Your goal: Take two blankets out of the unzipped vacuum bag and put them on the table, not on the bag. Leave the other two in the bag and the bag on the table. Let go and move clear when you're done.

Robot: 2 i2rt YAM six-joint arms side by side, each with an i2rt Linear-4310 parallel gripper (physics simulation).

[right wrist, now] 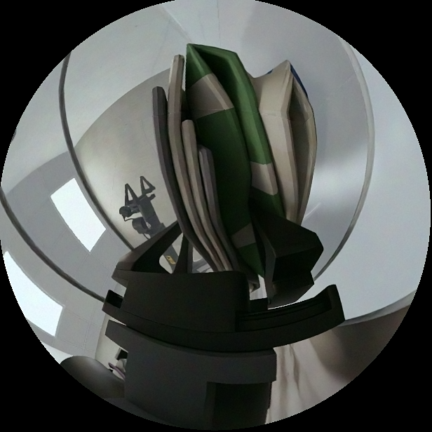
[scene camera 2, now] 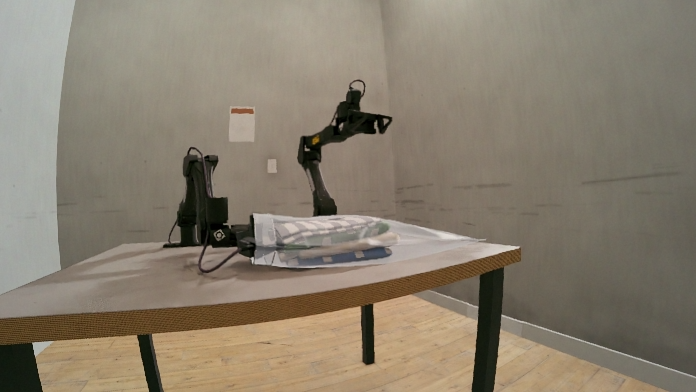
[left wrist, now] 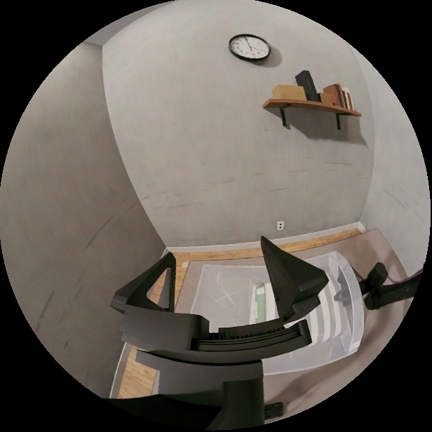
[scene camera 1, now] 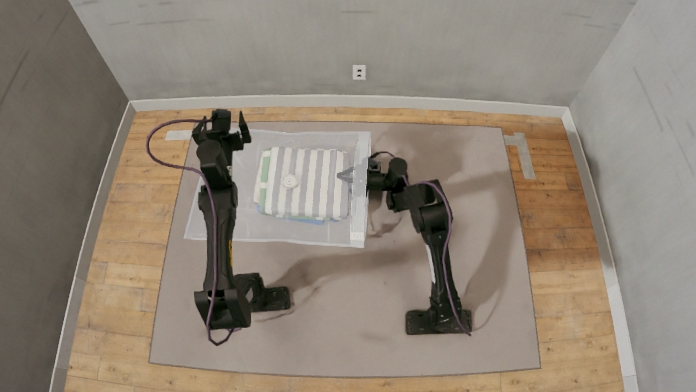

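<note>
The clear bag (scene camera 1: 360, 215) (scene camera 2: 440, 237) (left wrist: 220, 285) lies on the table (scene camera 1: 350, 310) (scene camera 2: 125, 285), its mouth toward the right arm. Inside are four stacked blankets: grey-white striped (scene camera 1: 310, 195) (scene camera 2: 330, 230) (right wrist: 187, 170) on top, then green (scene camera 1: 264, 172) (right wrist: 220, 145), cream (scene camera 2: 390, 239) (right wrist: 282, 135) and blue (scene camera 2: 350, 256) at the bottom. My right gripper (scene camera 1: 346, 175) (right wrist: 217, 211) is in the bag mouth, partly open, its fingers either side of the striped blanket's edge and part of the green one. My left gripper (scene camera 2: 384, 123) (left wrist: 214, 249) is open and empty, high above the bag's closed end.
A round white disc (scene camera 1: 290, 181) shows on the striped area in scene camera 1. The left arm (scene camera 1: 220, 220) reaches over the bag's left part. The right arm (scene camera 1: 440, 260) stands on the table at the right. A wall shelf (left wrist: 312, 105) shows in the left wrist view.
</note>
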